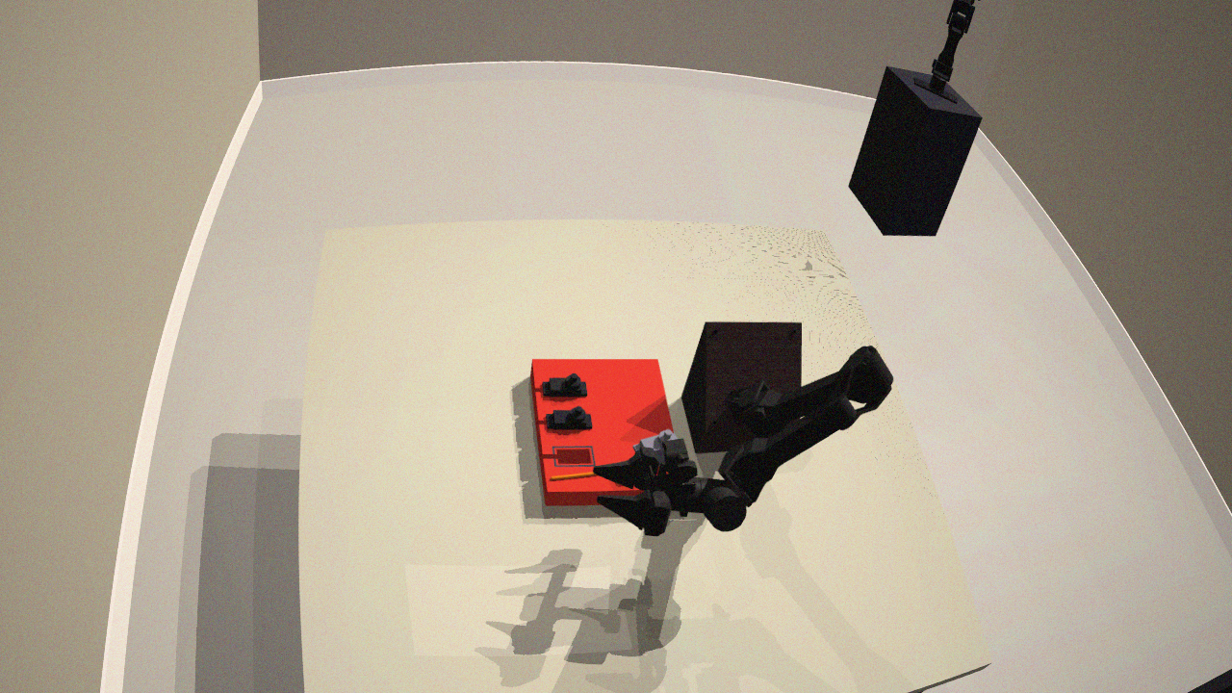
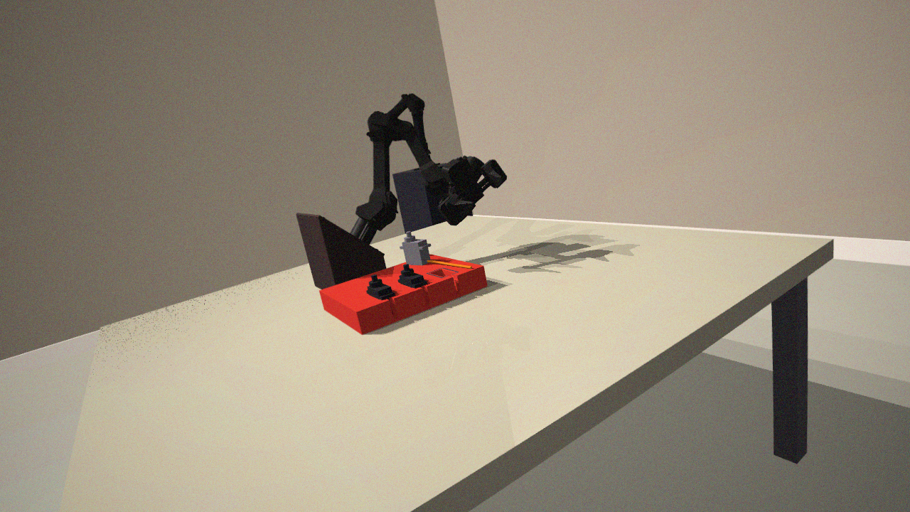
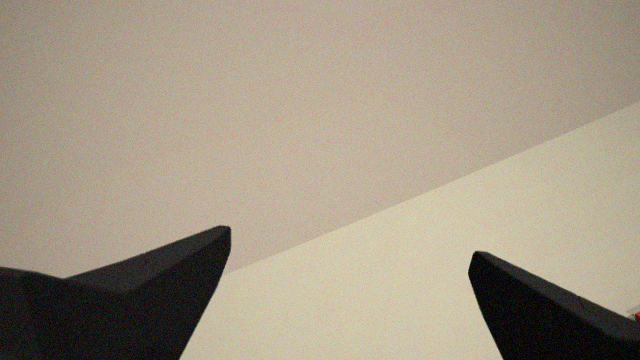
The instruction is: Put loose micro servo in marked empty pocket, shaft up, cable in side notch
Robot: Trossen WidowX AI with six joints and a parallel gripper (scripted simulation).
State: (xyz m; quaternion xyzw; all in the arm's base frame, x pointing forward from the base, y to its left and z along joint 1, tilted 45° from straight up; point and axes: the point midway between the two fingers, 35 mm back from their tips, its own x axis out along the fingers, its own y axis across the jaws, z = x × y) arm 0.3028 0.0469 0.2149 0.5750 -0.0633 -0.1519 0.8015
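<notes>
Right now the red deck is 21 cm to the right of my gripper tip, 17 cm below it and 14 cm behind it.
</notes>
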